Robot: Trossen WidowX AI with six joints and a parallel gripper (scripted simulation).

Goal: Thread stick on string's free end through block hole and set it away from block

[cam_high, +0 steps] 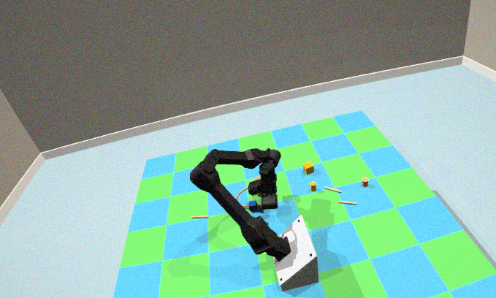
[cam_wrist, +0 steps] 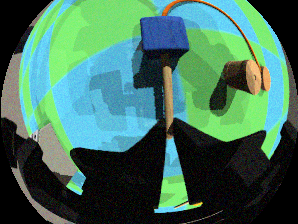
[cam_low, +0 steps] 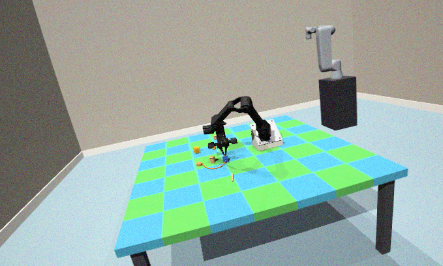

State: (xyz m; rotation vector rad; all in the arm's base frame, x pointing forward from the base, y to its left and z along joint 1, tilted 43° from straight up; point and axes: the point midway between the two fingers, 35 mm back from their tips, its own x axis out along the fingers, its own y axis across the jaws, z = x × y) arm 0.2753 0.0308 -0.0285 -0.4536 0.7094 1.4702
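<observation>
The blue block lies 1 cm ahead of my gripper tip, 7 cm to the left of it and 1 cm above it. From my gripper tip the other things lie so: thin wooden stick 1 cm ahead, 4 cm to the left, 1 cm above; then brown cylinder 9 cm ahead, 3 cm to the left, 1 cm above; then round wooden button 17 cm ahead, 3 cm to the left.
</observation>
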